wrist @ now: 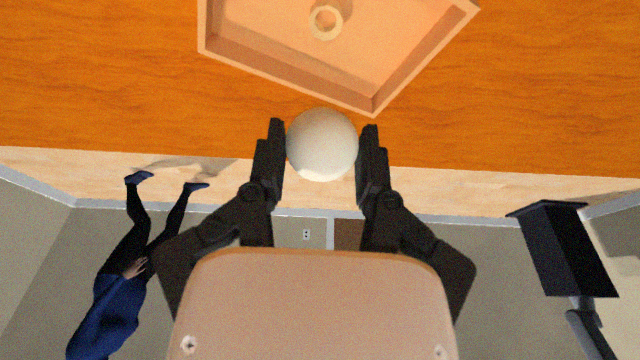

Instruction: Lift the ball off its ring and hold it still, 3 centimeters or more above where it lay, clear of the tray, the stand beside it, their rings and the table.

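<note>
The white ball (322,144) is between the two black fingers of my gripper (322,136), which is shut on it, one finger against each side. The ring (326,36) stands inside the tray near the top of the view, with its opening uncovered and the ball apart from it. The tray (280,80) is orange-pink with low walls, and part of it is cut off at the top edge. The ball is held up in the air, and the tray's near corner shows just beyond it. The stand beside the tray does not show in this view.
The orange wooden table (90,80) extends on both sides of the tray. Past its edge are the pale floor, a person (117,300) in blue at the left and a dark box-shaped object (565,250) at the right.
</note>
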